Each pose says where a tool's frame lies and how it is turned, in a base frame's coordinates. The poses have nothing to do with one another.
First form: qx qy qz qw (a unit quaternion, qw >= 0); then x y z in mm.
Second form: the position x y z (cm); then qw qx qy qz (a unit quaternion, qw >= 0). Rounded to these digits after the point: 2 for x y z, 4 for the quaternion.
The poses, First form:
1: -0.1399 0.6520 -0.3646 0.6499 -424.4 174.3 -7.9
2: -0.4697 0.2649 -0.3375 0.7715 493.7 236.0 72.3
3: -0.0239 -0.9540 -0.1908 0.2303 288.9 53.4 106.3
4: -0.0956 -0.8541 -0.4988 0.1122 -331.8 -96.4 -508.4
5: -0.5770 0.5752 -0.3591 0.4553 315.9 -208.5 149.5
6: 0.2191 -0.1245 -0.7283 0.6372 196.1 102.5 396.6
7: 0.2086 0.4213 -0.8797 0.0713 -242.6 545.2 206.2
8: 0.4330 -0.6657 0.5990 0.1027 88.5 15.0 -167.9
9: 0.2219 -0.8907 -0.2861 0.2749 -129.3 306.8 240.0
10: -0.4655 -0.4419 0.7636 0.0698 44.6 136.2 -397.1
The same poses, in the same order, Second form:
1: -42.44 17.43 -0.79 0.6499 -0.1399 0.6520 -0.3646
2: 49.37 23.60 7.23 0.7715 -0.4697 0.2649 -0.3375
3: 28.89 5.34 10.63 0.2303 -0.0239 -0.9540 -0.1908
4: -33.18 -9.64 -50.84 0.1122 -0.0956 -0.8541 -0.4988
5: 31.59 -20.85 14.95 0.4553 -0.5770 0.5752 -0.3591
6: 19.61 10.25 39.66 0.6372 0.2191 -0.1245 -0.7283
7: -24.26 54.52 20.62 0.0713 0.2086 0.4213 -0.8797
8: 8.85 1.50 -16.79 0.1027 0.4330 -0.6657 0.5990
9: -12.93 30.68 24.00 0.2749 0.2219 -0.8907 -0.2861
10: 4.46 13.62 -39.71 0.0698 -0.4655 -0.4419 0.7636
